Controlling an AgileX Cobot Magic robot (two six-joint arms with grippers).
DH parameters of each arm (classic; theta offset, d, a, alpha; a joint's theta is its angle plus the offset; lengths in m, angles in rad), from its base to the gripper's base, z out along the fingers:
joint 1: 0 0.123 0 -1.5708
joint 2: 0.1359 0 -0.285 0
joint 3: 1.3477 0 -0.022 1.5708
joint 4: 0 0.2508 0 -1.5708
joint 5: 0 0 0.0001 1.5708
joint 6: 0 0.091 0 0
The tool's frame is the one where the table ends.
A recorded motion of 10 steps. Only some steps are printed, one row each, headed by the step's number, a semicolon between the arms.
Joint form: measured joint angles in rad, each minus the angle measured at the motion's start. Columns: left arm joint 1, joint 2, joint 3, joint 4, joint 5, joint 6; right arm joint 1, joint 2, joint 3, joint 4, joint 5, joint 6.
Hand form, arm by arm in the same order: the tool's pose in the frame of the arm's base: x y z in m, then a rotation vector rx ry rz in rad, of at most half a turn. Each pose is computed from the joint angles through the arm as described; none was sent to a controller.
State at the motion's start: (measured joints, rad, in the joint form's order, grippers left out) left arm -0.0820 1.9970 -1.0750 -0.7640 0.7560 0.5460; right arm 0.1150 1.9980 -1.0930 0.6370 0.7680 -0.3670
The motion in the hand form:
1: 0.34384 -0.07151 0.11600 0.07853 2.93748 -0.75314; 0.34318 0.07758 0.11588 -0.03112 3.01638 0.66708
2: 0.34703 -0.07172 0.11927 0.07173 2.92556 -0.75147; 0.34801 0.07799 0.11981 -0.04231 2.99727 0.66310
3: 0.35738 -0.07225 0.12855 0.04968 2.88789 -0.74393; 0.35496 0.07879 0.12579 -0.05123 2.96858 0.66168
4: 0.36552 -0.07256 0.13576 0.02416 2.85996 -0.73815; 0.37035 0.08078 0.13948 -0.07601 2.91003 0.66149
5: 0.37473 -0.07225 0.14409 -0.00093 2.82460 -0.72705; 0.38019 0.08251 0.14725 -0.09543 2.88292 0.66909
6: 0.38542 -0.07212 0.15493 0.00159 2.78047 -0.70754; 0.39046 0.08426 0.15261 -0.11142 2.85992 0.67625
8: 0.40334 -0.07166 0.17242 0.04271 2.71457 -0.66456; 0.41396 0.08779 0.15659 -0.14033 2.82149 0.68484
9: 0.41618 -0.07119 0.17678 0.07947 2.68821 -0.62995; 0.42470 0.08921 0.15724 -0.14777 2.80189 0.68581
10: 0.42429 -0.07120 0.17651 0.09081 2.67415 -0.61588; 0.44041 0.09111 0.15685 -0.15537 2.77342 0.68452
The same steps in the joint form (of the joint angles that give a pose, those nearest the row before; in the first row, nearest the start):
1: 0.0000 -0.0050 -0.0030 0.0000 -0.0030 -0.0020; 0.0000 -0.0010 -0.0100 0.0010 0.0000 -0.0060
2: 0.0000 -0.0070 -0.0160 0.0010 -0.0030 -0.0110; 0.0000 -0.0010 -0.0300 -0.0020 0.0000 -0.0070
3: 0.0000 -0.0090 -0.0580 0.0040 -0.0070 -0.0380; 0.0000 -0.0010 -0.0590 -0.0020 0.0000 -0.0070
4: 0.0000 -0.0090 -0.0920 0.0080 -0.0110 -0.0660; 0.0000 0.0030 -0.1290 -0.0040 0.0080 -0.0070
5: 0.0010 -0.0090 -0.1300 0.0140 -0.0200 -0.0940; 0.0000 0.0130 -0.1800 -0.0050 0.0250 -0.0070
6: 0.0010 -0.0090 -0.1780 0.0280 -0.0280 -0.1120; 0.0000 0.0310 -0.2330 -0.0050 0.0400 -0.0070
8: 0.0010 0.0000 -0.2680 0.0670 -0.0310 -0.1280; 0.0000 0.0920 -0.3530 -0.0070 0.0650 -0.0070
9: 0.0010 0.0270 -0.3320 0.0990 -0.0310 -0.1310; 0.0000 0.1220 -0.4070 -0.0070 0.0700 -0.0060
10: 0.0010 0.0500 -0.3690 0.1090 -0.0350 -0.1310; 0.0000 0.1690 -0.4870 -0.0080 0.0740 -0.0030

